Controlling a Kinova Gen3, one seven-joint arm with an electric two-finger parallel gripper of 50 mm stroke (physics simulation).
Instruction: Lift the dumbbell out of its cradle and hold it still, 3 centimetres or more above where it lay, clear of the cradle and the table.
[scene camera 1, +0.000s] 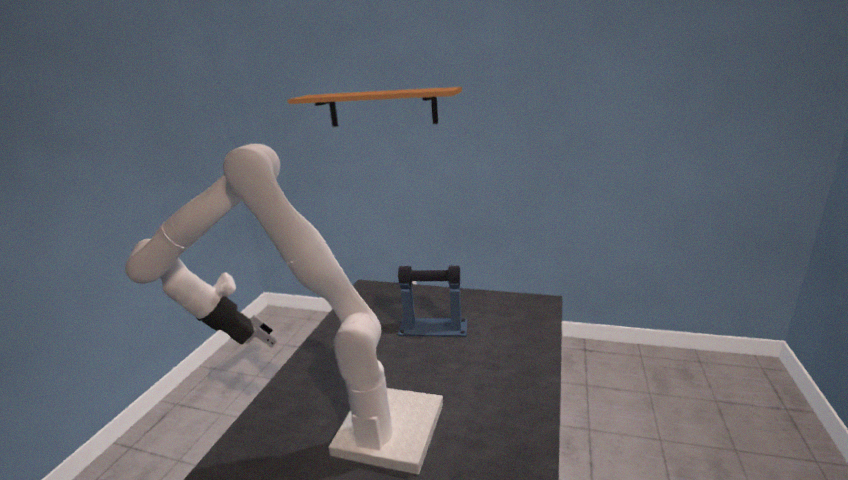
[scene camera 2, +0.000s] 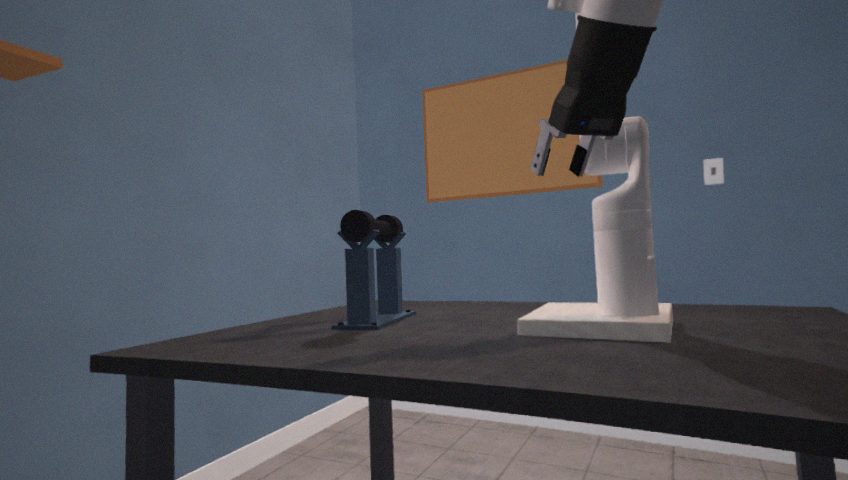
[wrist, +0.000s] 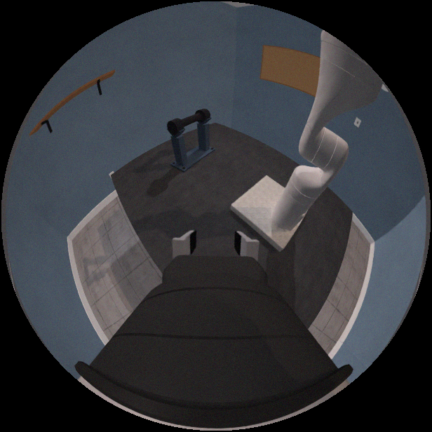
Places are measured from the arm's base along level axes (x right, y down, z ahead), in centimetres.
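Where they show: gripper, fingertip midpoint: (scene camera 1: 272, 338) (scene camera 2: 556, 172); arm's base at its link origin: (scene camera 1: 374, 433) (scene camera 2: 627, 312).
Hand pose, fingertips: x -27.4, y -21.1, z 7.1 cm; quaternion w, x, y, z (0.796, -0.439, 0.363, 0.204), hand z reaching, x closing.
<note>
Things, the pixels of their centre, and the offset from my fingertips. Level surfaces: height alone.
- black dumbbell at the middle of its body: (scene camera 2: 374, 227) (scene camera 1: 429, 275) dz +43.6, dx +32.2, dy +3.6 cm
- blue cradle at the middle of its body: (scene camera 2: 375, 276) (scene camera 1: 431, 303) dz +43.6, dx +32.2, dy +14.3 cm
- dark table at its surface level: dy +24.2 cm
A black dumbbell (scene camera 1: 429, 275) (scene camera 2: 380, 226) (wrist: 189, 120) lies level across the tops of the cradle's two posts, its round end weights resting in V-shaped holders. The blue cradle (scene camera 1: 432, 326) (scene camera 2: 360, 285) (wrist: 194, 156) stands upright on the dark table (scene camera 1: 493, 380) (scene camera 2: 464, 362) (wrist: 200, 187). My gripper (scene camera 2: 559, 165) (wrist: 215, 238) is open and empty, with its two fingers wide apart. It is in the air, well away from the dumbbell and the cradle. In scene camera 1 the gripper (scene camera 1: 268, 334) shows at the left, tilted downward.
The arm's pale base plate (scene camera 1: 410, 425) (scene camera 2: 595, 330) (wrist: 255, 205) sits on the table near the cradle. An orange wall shelf (scene camera 1: 374, 95) (scene camera 2: 23, 61) (wrist: 75, 97) is on black brackets above the table's level. An orange-brown board (scene camera 2: 487, 136) (wrist: 290, 67) is on another wall.
</note>
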